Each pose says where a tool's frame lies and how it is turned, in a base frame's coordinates. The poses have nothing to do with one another.
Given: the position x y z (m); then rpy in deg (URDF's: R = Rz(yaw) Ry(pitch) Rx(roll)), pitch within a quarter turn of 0, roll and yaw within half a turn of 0.
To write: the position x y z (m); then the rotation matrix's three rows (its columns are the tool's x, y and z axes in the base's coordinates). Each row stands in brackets. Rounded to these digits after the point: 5 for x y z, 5 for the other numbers.
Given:
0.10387 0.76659 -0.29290 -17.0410 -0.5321 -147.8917
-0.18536 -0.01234 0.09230 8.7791 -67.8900 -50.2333
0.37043 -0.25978 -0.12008 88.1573 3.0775 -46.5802
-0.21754 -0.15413 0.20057 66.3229 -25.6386 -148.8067
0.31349 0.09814 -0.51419 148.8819 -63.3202 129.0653
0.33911 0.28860 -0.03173 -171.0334 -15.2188 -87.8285
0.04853 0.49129 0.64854 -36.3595 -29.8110 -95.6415
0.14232 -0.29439 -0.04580 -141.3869 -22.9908 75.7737
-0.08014 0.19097 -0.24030 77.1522 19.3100 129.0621
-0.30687 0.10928 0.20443 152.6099 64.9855 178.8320
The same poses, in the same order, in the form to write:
[0.10387 0.76659 -0.29290], [[-0.84701 0.50588 0.16329], [-0.53150 -0.81130 -0.24351], [0.00929 -0.29304 0.95605]]
[-0.18536 -0.01234 0.09230], [[0.24076 0.66920 -0.70300], [-0.28931 0.74086 0.60616], [0.92646 0.05745 0.37198]]
[0.37043 -0.25978 -0.12008], [[0.68635 0.06024 -0.72478], [-0.72529 -0.01687 -0.68824], [-0.05369 0.99804 0.03211]]
[-0.21754 -0.15413 0.20057], [[-0.77120 0.54697 -0.32569], [-0.46693 -0.13828 0.87341], [0.43269 0.82565 0.36204]]
[0.31349 0.09814 -0.51419], [[-0.28296 0.95572 -0.08082], [0.34862 0.18098 0.91962], [0.89353 0.23205 -0.38439]]
[0.33911 0.28860 -0.03173], [[0.03656 -0.98552 0.16557], [-0.96424 -0.07831 -0.25321], [0.26251 -0.15039 -0.95314]]
[0.04853 0.49129 0.64854], [[-0.08530 0.77244 0.62933], [-0.86347 -0.37247 0.34014], [0.49714 -0.51440 0.69875]]
[0.14232 -0.29439 -0.04580], [[0.22623 0.81732 -0.52992], [0.89234 0.04425 0.44920], [0.39058 -0.57449 -0.71931]]
[-0.08014 0.19097 -0.24030], [[-0.59471 -0.37582 0.71069], [0.73278 0.11021 0.67148], [-0.33068 0.92012 0.20985]]
[-0.30687 0.10928 0.20443], [[-0.42276 -0.39871 0.81382], [0.00862 0.89621 0.44355], [-0.90620 0.19453 -0.37544]]

